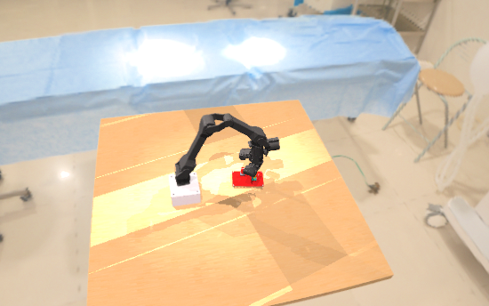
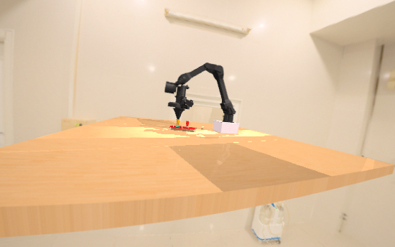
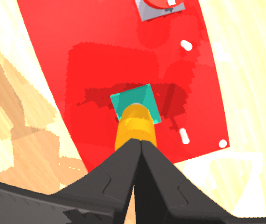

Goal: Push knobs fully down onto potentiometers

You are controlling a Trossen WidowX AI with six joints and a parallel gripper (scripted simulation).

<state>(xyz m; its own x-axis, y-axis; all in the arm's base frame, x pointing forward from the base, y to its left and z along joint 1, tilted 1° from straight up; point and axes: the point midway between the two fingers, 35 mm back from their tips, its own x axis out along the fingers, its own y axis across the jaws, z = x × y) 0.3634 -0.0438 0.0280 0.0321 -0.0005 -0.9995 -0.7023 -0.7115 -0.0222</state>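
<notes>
Now: gripper tip 1 cm above the yellow knob. Also, from my gripper tip: red knob: 5 cm behind, 5 cm to the left, 1 cm below.
</notes>
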